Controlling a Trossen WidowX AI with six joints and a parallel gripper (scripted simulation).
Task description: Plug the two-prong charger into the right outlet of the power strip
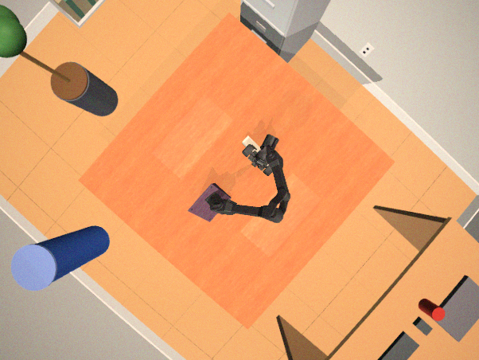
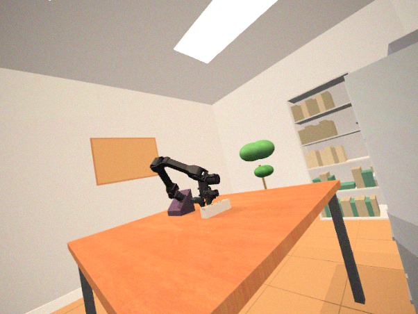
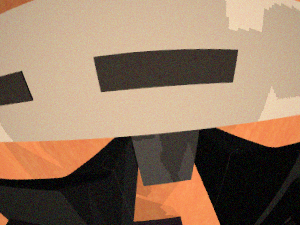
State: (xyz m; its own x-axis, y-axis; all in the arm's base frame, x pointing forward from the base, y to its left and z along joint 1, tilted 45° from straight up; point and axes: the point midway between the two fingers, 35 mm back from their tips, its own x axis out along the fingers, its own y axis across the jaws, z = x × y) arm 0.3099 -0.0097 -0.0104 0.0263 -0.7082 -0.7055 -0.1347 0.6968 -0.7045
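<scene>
My gripper tip is 2 cm short of the two-prong charger and 1 cm below it.
</scene>
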